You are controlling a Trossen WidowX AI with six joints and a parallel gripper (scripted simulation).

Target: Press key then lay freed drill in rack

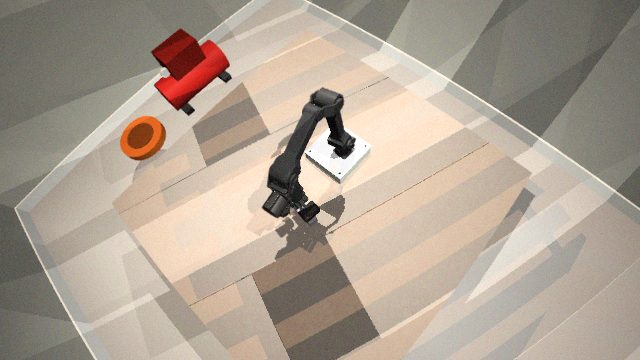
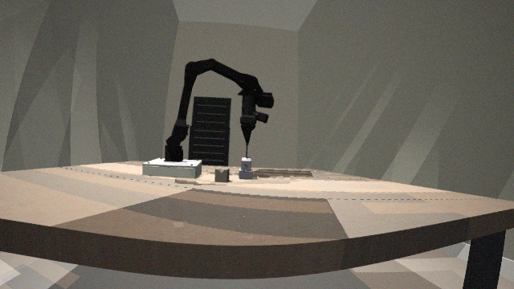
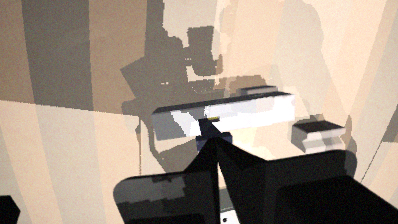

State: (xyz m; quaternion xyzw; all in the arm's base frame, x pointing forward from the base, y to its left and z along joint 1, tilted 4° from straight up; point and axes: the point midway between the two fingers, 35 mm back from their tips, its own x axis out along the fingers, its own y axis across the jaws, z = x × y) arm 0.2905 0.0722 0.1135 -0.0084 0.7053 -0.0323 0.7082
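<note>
My gripper tip is now 30 mm above the key. From my gripper tip the other things lie so: rack: 80 mm behind, 190 mm to the right, 120 mm below; drill: 50 mm to the right, 80 mm below.
</note>
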